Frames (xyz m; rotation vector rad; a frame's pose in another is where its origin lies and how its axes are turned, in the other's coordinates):
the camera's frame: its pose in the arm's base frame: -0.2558 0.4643 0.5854 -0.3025 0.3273 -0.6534
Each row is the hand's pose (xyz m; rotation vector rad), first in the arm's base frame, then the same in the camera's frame.
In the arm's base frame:
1: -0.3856 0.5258 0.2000 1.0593 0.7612 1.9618
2: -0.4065 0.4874 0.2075 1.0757 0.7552 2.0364
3: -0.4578 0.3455 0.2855 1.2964 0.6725 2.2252
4: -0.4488 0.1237 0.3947 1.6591 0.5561 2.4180
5: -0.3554 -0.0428 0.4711 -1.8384 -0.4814 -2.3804
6: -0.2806 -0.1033 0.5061 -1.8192 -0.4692 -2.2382
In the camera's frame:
1: -0.0587 0.1201 -0.3890 0.6585 0.6917 2.7929
2: -0.0514 0.0771 -0.3968 0.6571 0.6952 2.8680
3: -0.0153 -0.0868 -0.3703 -0.7946 -0.6606 -2.8186
4: 0.1102 -0.2899 -0.3057 -0.9186 -0.5929 -2.4288
5: 0.2702 -0.3935 -0.2286 -0.9675 -0.5944 -2.1294
6: 0.3574 -0.4118 -0.1782 -0.9642 -0.6285 -1.9899

